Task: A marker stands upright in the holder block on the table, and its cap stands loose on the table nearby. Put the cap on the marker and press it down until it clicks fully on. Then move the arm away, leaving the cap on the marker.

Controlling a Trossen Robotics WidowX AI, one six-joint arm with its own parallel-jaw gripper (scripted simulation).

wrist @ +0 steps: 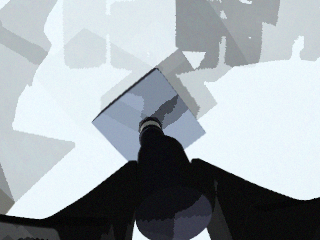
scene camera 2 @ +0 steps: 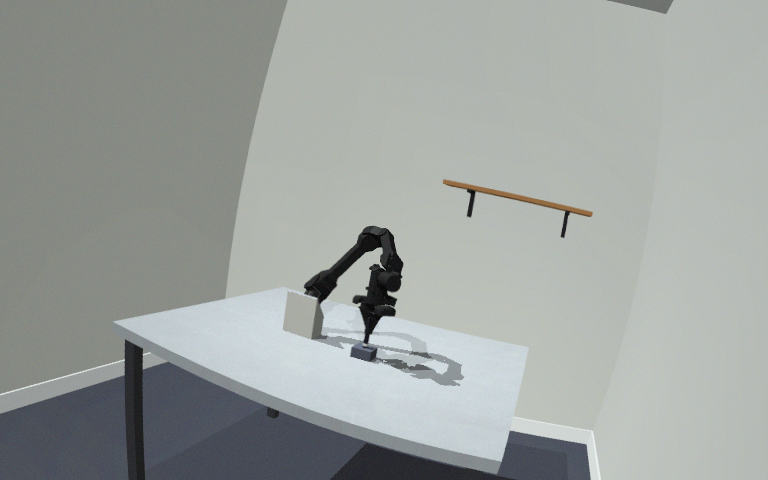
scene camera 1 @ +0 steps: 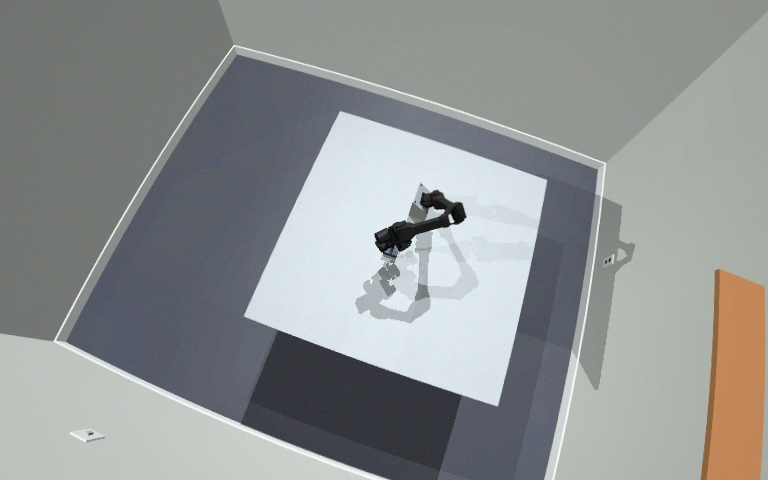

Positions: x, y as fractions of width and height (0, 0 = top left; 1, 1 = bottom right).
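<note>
Scene camera 2 shows my gripper (scene camera 2: 0.48, 0.69); the wrist view likewise shows my gripper (wrist: 0.51, 0.70).
</note>
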